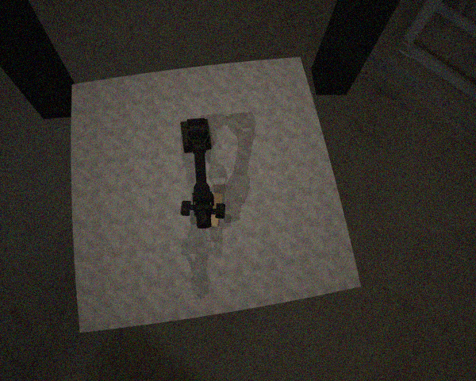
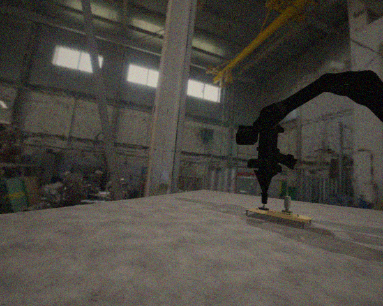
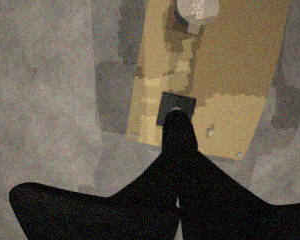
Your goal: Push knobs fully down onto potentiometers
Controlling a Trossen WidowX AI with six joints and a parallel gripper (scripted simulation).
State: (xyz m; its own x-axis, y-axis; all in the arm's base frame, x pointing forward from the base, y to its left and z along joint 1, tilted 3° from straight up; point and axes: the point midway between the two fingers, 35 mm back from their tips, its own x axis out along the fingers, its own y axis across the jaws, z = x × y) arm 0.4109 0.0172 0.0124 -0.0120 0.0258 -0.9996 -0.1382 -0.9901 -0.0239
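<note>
Right now my gripper tip is 10 mm above the dark knob. The rest, counted from my gripper tip: white knob 70 mm behind, 10 mm to the left, 20 mm below.
</note>
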